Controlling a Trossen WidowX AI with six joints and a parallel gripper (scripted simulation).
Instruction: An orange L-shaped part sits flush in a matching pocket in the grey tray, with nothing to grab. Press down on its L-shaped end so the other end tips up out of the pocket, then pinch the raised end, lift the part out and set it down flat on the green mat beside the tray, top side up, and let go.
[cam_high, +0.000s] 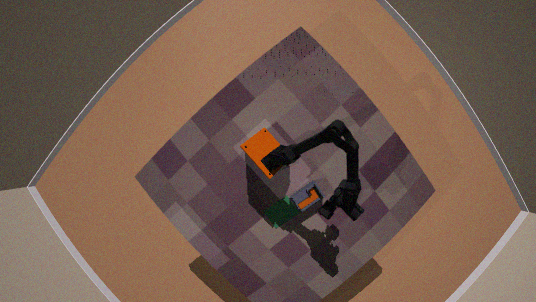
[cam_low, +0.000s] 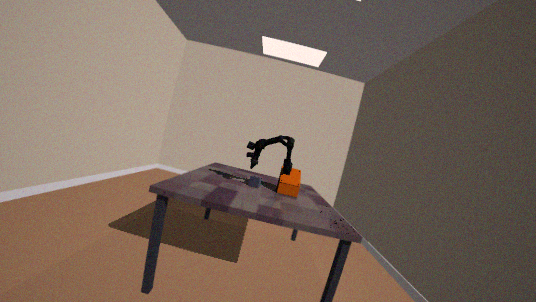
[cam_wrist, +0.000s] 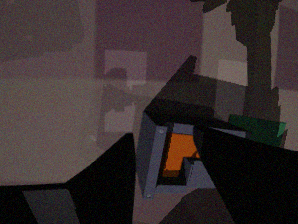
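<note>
The orange L-shaped part is 110 mm below my gripper tip, 80 mm to the right of it and 60 mm behind it. The rest, counted from my gripper tip: green mat: 240 mm to the right, 170 mm below, 80 mm behind.
</note>
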